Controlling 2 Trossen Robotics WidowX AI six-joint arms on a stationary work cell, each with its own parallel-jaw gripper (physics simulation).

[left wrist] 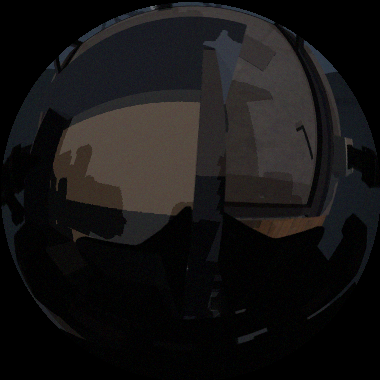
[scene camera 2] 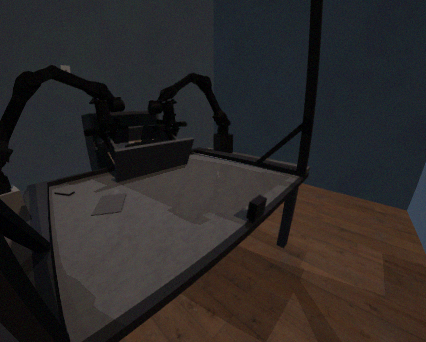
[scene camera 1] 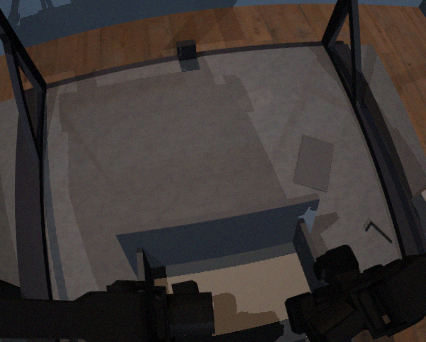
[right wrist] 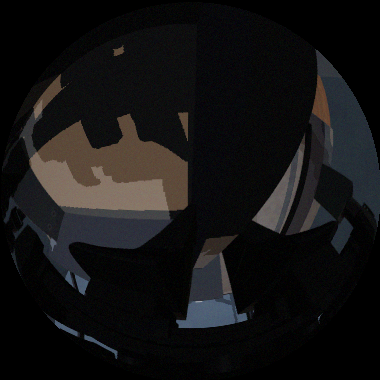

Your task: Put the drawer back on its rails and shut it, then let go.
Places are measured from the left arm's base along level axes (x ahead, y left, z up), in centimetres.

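Pixels of known places: left gripper, between the fingertips: point(left wrist: 199, 211) point(scene camera 2: 110, 147) point(scene camera 1: 322, 299); right gripper, between the fingertips: point(left wrist: 38, 158) point(right wrist: 204, 208); left arm's base, origin of its link: point(left wrist: 349, 155); right arm's base, origin of its link: point(scene camera 2: 223, 134) point(right wrist: 346, 205).
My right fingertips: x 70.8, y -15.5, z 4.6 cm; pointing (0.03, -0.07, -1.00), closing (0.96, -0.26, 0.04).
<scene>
Ahead of a thing's pixels: the offset from my right fingertips to its top centre.
The drawer, with a dark blue-grey front panel point(scene camera 1: 220, 232) point(scene camera 2: 152, 159) point(left wrist: 145, 65) point(right wrist: 110, 230) and tan floor, juts far out of the dark cabinet point(scene camera 2: 90, 145), its front facing the table's middle. The cabinet's inside and the rails are hidden by arms and shadow; I cannot tell whether the drawer's rear sits on the rails. My left gripper point(scene camera 1: 317, 291) point(scene camera 2: 106, 131) point(left wrist: 199, 211) is shut on the drawer's side wall, at the right in scene camera 1. My right gripper point(scene camera 1: 160, 297) point(scene camera 2: 168, 131) point(right wrist: 204, 208) is shut on the opposite side wall, in deep shadow.
A flat grey plate @(dz -11.6, dx -47.8, dy -11.0 cm) point(scene camera 1: 314, 162) point(scene camera 2: 110, 204) and a thin bent rod @(dz -11.2, dx -52.7, dy +13.0 cm) point(scene camera 1: 381, 233) point(scene camera 2: 65, 193) lie on the table. A small black block @(dz -6.0, dx -35.0, dy -53.9 cm) point(scene camera 1: 187, 51) point(scene camera 2: 257, 208) stands at the table's edge opposite the cabinet. A frame post point(scene camera 2: 313, 75) rises from a table corner.
</scene>
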